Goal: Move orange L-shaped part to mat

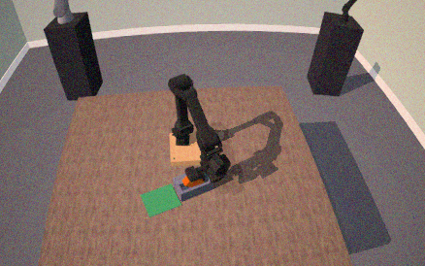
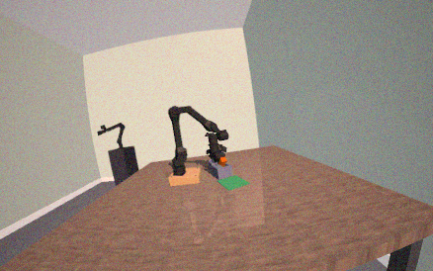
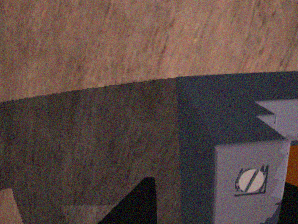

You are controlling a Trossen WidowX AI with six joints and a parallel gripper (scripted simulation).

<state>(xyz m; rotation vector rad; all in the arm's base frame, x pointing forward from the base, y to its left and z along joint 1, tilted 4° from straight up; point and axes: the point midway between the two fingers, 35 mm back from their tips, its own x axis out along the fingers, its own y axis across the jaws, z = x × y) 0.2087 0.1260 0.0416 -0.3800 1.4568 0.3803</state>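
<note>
The orange part is 50 mm to the right of my gripper tip, 20 mm ahead of it and 10 mm above it. Round my gripper tip: green mat (200 mm to the right, 100 mm ahead, 50 mm below).
</note>
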